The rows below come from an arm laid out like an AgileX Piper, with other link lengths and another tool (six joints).
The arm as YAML. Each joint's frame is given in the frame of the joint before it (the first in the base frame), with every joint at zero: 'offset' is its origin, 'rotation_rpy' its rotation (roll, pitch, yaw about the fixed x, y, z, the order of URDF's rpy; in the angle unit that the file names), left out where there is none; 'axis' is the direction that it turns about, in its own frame. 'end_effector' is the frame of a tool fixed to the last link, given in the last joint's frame.
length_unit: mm
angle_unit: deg
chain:
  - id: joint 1
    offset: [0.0, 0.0, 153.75]
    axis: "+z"
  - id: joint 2
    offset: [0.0, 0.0, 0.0]
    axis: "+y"
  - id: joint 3
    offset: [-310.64, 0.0, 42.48]
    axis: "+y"
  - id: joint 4
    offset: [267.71, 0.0, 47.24]
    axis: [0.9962, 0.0, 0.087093]
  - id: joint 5
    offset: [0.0, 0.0, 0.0]
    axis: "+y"
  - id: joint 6
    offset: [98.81, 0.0, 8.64]
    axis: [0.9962, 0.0, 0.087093]
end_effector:
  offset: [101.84, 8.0, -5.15]
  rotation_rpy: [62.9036, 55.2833, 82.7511]
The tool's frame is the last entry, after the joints.
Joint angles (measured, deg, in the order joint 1, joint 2, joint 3, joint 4, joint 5, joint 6), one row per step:
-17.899 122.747 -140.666 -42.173 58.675 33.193
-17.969 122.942 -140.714 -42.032 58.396 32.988
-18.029 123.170 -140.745 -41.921 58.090 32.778
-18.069 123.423 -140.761 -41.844 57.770 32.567
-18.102 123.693 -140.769 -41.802 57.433 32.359
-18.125 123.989 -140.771 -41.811 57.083 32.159
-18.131 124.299 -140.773 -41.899 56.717 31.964
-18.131 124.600 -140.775 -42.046 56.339 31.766
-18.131 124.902 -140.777 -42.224 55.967 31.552
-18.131 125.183 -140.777 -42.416 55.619 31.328
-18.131 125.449 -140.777 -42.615 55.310 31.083
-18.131 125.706 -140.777 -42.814 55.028 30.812
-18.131 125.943 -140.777 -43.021 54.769 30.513
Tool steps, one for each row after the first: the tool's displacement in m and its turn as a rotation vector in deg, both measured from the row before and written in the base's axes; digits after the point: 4 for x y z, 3 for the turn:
0.0014 -0.0005 -0.0013 -0.070 0.083 0.235
0.0016 -0.0006 -0.0016 -0.096 0.125 0.252
0.0018 -0.0005 -0.0019 -0.120 0.163 0.267
0.0019 -0.0005 -0.0020 -0.149 0.183 0.270
0.0020 -0.0005 -0.0022 -0.185 0.213 0.266
0.0021 -0.0006 -0.0022 -0.255 0.235 0.262
0.0020 -0.0006 -0.0020 -0.317 0.239 0.257
0.0020 -0.0007 -0.0020 -0.349 0.265 0.249
0.0018 -0.0007 -0.0018 -0.361 0.274 0.235
0.0016 -0.0007 -0.0018 -0.365 0.303 0.217
0.0015 -0.0007 -0.0018 -0.369 0.332 0.211
0.0013 -0.0006 -0.0016 -0.387 0.352 0.205

